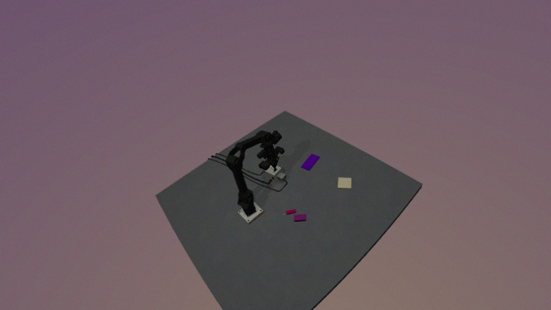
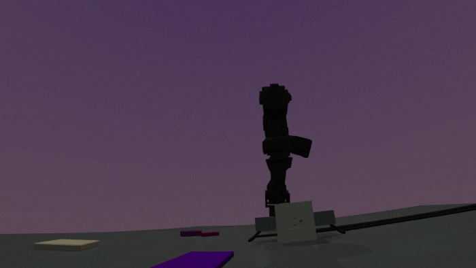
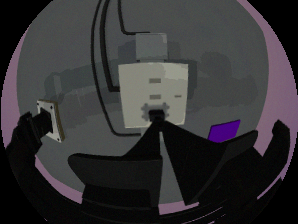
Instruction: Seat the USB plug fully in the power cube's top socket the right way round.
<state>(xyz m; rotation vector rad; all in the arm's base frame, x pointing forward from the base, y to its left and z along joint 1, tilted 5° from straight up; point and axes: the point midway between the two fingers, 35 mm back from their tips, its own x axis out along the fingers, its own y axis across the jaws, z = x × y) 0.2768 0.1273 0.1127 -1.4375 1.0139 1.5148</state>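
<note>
Right now my gripper tip is 1 cm above the dark USB plug. From my gripper tip the other things lie so: purple flat card 25 cm ahead, 2 cm to the right, 10 cm below; then magenta block 6 cm behind, 35 cm to the right, 10 cm below; then cream tile 30 cm ahead, 31 cm to the right, 10 cm below.
</note>
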